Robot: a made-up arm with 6 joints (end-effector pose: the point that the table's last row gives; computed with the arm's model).
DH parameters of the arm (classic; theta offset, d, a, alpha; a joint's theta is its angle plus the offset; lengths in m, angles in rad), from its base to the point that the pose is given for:
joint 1: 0 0.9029 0.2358 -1.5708
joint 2: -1.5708 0 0.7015 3.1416
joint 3: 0 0 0.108 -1.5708
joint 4: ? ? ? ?
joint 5: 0 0 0 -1.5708
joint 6: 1.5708 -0.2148 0 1.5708
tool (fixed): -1.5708 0 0 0
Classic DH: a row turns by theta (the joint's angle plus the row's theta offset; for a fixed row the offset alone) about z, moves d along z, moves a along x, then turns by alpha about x.
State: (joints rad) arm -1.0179 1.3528 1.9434 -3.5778 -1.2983 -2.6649
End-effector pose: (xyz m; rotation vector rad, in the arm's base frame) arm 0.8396 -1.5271 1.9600 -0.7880 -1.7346 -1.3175
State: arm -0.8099 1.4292 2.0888 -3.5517 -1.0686 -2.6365
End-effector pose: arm 1.1392 -1.3053 1.9779 -0.5952 -1.5966 -1.1255
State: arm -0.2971 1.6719 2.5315 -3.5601 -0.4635 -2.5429
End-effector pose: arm 1.5631 -0.5194 1.9595 -0.2591 -1.2478 -0.5528
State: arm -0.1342 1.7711 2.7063 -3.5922 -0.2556 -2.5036
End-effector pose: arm 1.5722 -0.2361 1.9309 -0.1900 -1.1433 -0.3324
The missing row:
joint 4: 0 -1.1273 0 1.5708
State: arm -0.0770 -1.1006 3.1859 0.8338 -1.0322 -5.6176
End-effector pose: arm -0.9231 -0.0657 0.1004 0.9890 -2.4804 -1.4555
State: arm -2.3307 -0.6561 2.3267 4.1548 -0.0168 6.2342
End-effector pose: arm 1.0594 1.1104 1.5624 -0.8482 -0.5097 0.6600
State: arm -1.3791 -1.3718 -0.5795 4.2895 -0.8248 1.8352
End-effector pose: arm 0.2020 -0.2859 2.0693 -0.7674 -0.6699 -0.4481
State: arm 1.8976 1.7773 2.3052 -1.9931 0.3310 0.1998
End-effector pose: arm -0.5919 1.9446 1.4978 1.7246 1.3355 1.3411
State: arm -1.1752 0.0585 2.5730 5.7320 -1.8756 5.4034
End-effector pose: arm -0.1109 0.5440 2.2808 0.2144 -0.5848 -0.4561
